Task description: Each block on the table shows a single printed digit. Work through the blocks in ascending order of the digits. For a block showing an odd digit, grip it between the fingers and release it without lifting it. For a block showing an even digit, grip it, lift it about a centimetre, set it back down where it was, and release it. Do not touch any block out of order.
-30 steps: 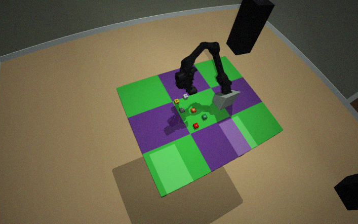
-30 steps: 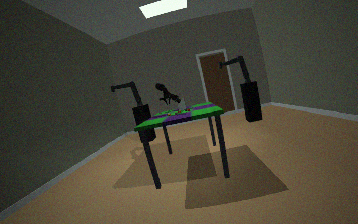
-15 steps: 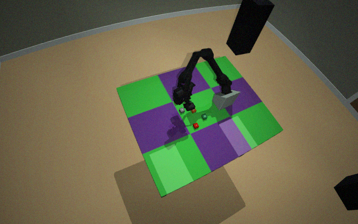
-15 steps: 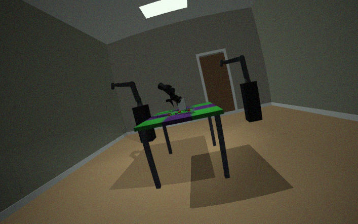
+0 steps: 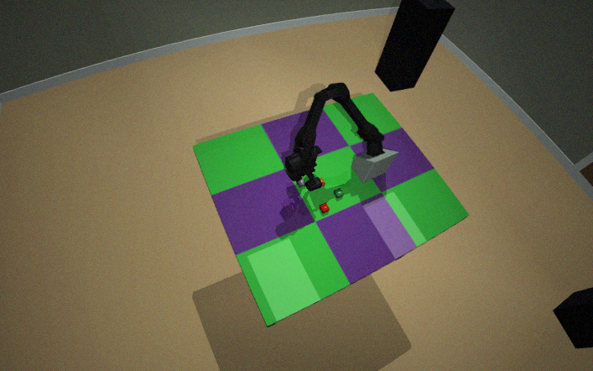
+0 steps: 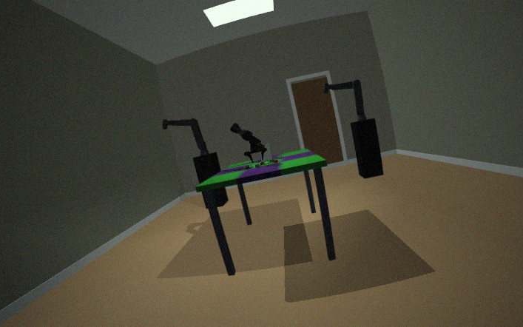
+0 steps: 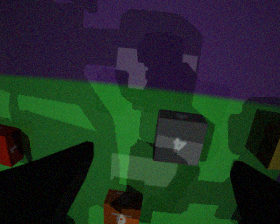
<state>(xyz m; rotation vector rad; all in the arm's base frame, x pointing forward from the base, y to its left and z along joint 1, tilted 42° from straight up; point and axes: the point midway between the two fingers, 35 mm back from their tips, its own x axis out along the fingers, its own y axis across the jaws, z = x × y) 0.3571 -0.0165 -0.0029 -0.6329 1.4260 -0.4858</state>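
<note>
The grey block is 1 cm to the right of my gripper tip and 3 cm below it. Also, from my gripper tip: white block (8 cm behind, 12 cm to the right, 3 cm below); then red block (4 cm behind, 14 cm to the left, 3 cm below); then yellow block (1 cm ahead, 10 cm to the right, 3 cm below).
</note>
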